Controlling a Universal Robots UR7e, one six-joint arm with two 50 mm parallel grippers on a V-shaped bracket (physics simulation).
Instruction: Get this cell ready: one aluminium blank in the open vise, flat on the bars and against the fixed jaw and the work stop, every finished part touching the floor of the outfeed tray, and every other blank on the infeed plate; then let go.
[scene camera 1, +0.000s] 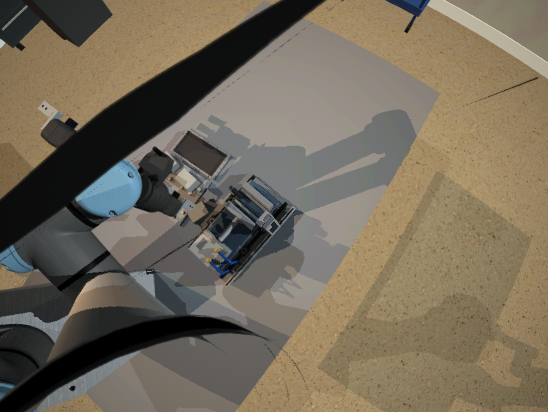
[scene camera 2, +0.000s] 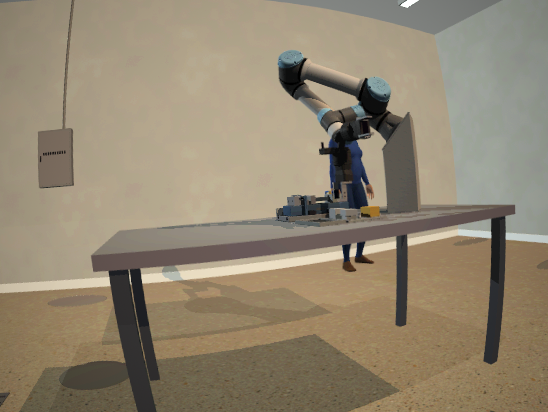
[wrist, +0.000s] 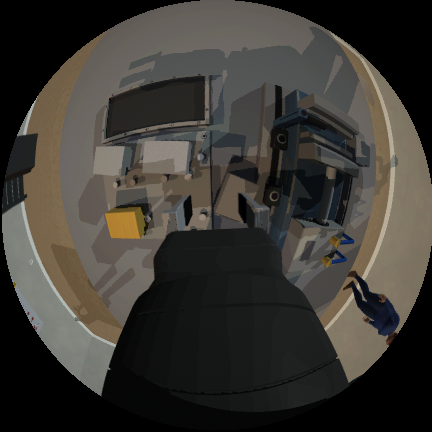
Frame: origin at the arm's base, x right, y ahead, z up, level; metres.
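Where they show: end effector, tool point: (scene camera 1: 182, 200) (scene camera 2: 340, 194) (wrist: 214, 207); arm's base, origin of the base link: (scene camera 1: 2, 372) (scene camera 2: 399, 133).
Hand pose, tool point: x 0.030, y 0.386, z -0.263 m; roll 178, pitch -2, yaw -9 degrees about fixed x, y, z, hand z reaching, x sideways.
Each offset is from my tool point to the top centre of the thing. "*": to the spot under its first point. Level surfaces: height alone.
My gripper (scene camera 2: 342, 192) (wrist: 216, 209) is open, low over the right edge of the infeed plate @[dx -0.095, dy +0.025, dz -0.086 m] (wrist: 160, 190), with no block between its fingers. Two light-grey blanks @[dx -0.140, dy +0.092, dz -0.051 m] (wrist: 112, 160) @[dx -0.050, dy +0.065, dz -0.050 m] (wrist: 166, 156) lie on the plate's upper part among pegs. A yellow block @[dx -0.148, dy -0.010, dz -0.050 m] (wrist: 125, 222) (scene camera 2: 370, 211) sits at its lower left. A tan-looking block @[dx +0.030, dy -0.013, dz -0.058 m] (wrist: 232, 195) (scene camera 1: 204, 214) lies turned and shaded between plate and vise, just right of the plate's edge; its material is unclear. The vise @[dx +0.165, dy -0.001, dz +0.005 m] (wrist: 325, 152) (scene camera 1: 260, 195) is at the right; its seat is dark. The outfeed tray (wrist: 156, 106) (scene camera 1: 201, 153) shows no part on its dark floor.
A grey box @[* dx +0.116, dy -0.078, dz +0.002 m] (wrist: 312, 245) with blue, yellow-tipped levers @[* dx +0.164, dy -0.083, dz +0.015 m] (wrist: 340, 242) (scene camera 1: 220, 262) stands at the vise's near end. The arm's other gripper (scene camera 2: 366, 127) is held up to the side. A person (wrist: 385, 315) (scene camera 2: 356, 165) stands beyond the table @[dz -0.094 m] (scene camera 2: 165, 245).
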